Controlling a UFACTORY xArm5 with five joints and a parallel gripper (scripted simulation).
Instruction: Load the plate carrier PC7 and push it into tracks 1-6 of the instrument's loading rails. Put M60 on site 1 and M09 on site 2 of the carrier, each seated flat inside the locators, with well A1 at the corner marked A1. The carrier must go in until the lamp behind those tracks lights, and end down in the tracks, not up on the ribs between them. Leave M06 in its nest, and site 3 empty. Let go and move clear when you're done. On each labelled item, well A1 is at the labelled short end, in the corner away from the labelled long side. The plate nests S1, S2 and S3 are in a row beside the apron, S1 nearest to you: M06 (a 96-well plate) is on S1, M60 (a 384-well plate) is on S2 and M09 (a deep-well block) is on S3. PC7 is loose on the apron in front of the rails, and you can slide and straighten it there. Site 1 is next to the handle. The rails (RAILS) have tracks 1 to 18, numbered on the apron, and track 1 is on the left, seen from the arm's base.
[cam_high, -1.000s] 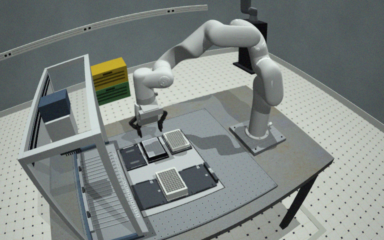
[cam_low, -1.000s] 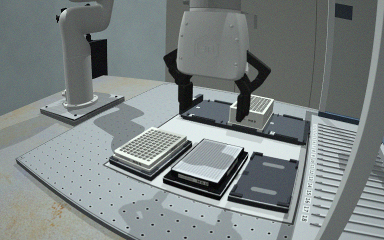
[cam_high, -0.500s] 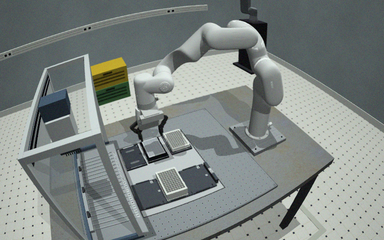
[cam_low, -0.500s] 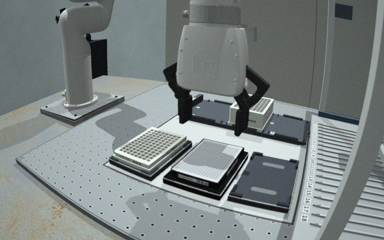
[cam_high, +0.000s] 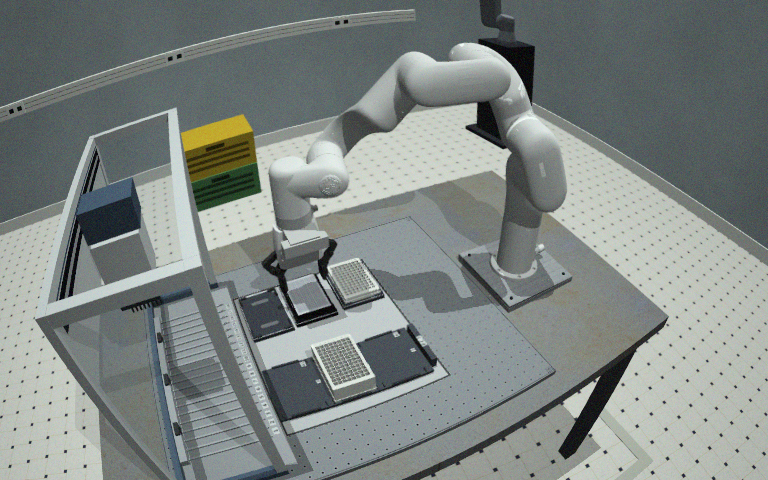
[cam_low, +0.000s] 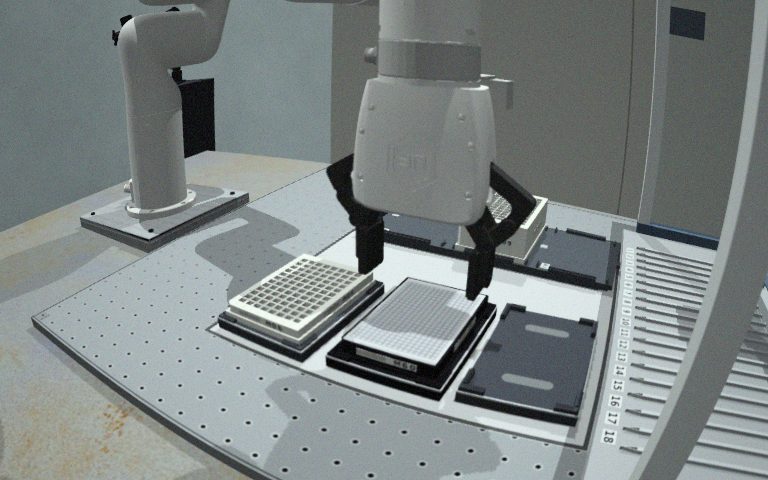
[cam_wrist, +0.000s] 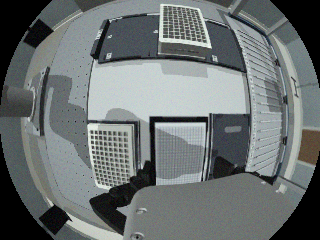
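My hand is 60 mm above the plate nest S2. The rest, counted from my hand: 96-well plate M06: 120 mm behind, 50 mm below; then plate carrier PC7: 240 mm to the left, 50 mm below, 30 mm ahead; then plate nest S3: 110 mm ahead, 60 mm below.
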